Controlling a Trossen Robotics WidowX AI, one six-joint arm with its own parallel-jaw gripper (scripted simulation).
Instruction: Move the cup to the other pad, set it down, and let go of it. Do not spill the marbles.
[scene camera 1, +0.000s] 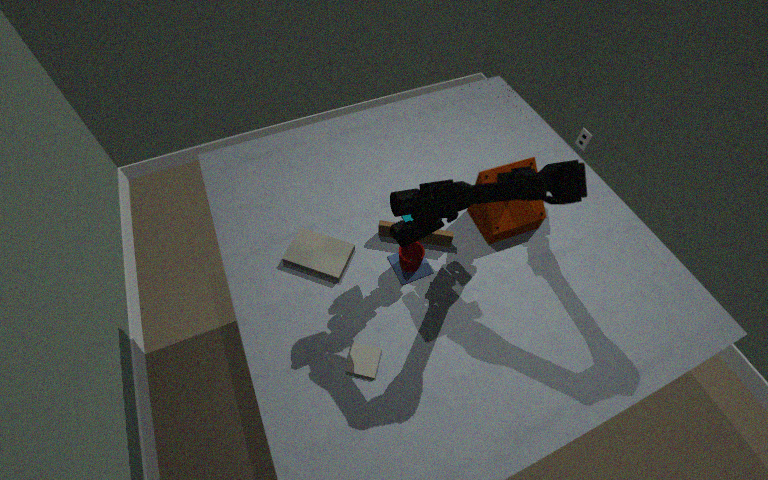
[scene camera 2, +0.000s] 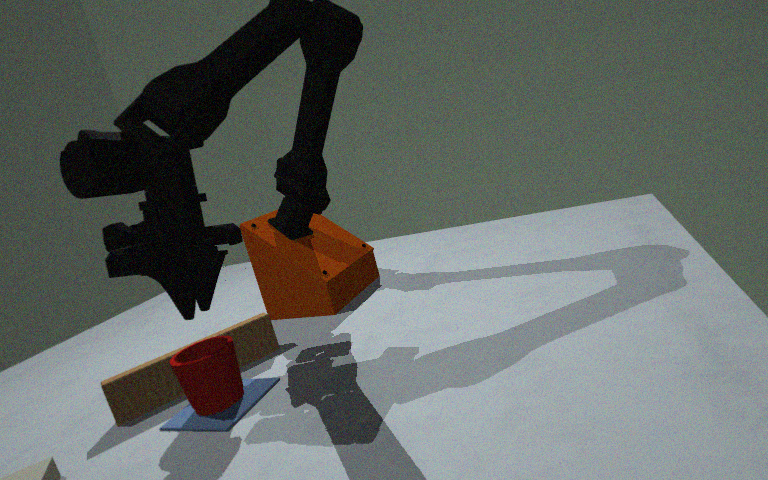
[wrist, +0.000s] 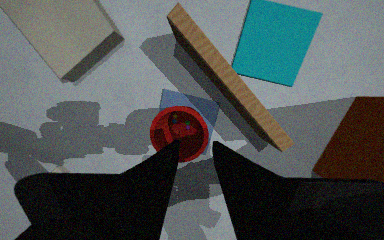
Labels:
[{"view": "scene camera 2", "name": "my gripper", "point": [197, 315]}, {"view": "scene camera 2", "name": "red cup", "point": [208, 372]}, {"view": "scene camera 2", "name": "wooden bar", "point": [137, 391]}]

